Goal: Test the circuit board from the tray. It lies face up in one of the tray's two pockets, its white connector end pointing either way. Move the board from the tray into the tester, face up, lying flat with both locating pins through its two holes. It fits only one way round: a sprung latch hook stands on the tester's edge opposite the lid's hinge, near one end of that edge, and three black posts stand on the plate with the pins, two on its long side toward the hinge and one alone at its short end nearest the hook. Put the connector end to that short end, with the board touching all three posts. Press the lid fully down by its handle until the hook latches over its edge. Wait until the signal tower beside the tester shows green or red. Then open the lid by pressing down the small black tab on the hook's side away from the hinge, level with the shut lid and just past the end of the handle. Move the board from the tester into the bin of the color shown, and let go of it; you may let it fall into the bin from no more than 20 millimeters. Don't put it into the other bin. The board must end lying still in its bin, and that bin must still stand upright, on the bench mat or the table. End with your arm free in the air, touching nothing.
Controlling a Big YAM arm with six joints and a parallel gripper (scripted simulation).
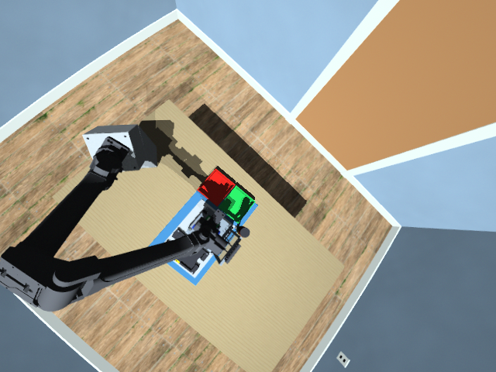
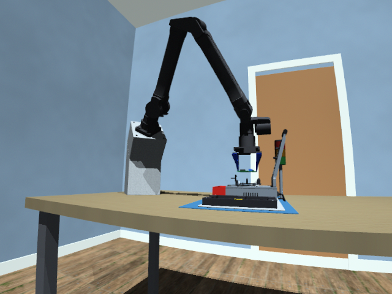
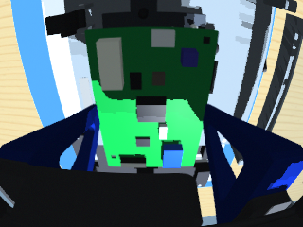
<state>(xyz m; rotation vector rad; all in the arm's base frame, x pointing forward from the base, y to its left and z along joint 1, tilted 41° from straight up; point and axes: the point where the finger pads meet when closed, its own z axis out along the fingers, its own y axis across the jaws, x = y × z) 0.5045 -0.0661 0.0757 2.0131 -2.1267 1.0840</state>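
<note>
Now: hand 50 mm above the tester plate and 10 mm short of it. The rest, counted from my hand: green circuit board right at my hand; black latch hook 70 mm to the left, 50 mm behind, 30 mm below; tester lid 120 mm ahead, 60 mm above, 20 mm to the right.
</note>
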